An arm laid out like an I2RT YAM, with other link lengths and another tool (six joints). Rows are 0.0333 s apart.
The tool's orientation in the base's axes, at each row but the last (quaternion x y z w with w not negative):
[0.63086, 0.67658, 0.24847, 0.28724]
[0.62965, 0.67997, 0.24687, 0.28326]
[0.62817, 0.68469, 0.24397, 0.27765]
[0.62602, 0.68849, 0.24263, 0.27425]
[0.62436, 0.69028, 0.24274, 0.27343]
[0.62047, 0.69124, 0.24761, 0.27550]
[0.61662, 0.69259, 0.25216, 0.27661]
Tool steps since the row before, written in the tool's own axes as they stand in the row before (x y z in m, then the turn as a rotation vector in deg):
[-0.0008, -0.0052, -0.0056, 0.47, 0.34, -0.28]
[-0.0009, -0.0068, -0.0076, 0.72, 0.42, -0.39]
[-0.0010, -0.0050, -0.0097, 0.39, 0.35, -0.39]
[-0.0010, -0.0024, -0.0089, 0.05, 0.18, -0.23]
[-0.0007, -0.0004, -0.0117, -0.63, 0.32, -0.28]
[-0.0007, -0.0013, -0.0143, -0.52, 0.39, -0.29]
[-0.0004, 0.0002, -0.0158, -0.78, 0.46, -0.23]
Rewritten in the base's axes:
[-0.0076, -0.0011, 0.0004, 0.03, 0.50, 0.40]
[-0.0101, -0.0013, 0.0008, 0.00, 0.76, 0.52]
[-0.0102, -0.0013, 0.0037, -0.04, 0.43, 0.49]
[-0.0077, -0.0011, 0.0050, -0.03, 0.07, 0.29]
[-0.0082, -0.0007, 0.0084, 0.09, -0.59, 0.47]
[-0.0107, -0.0008, 0.0095, 0.12, -0.48, 0.52]
[-0.0108, -0.0005, 0.0115, 0.24, -0.73, 0.54]

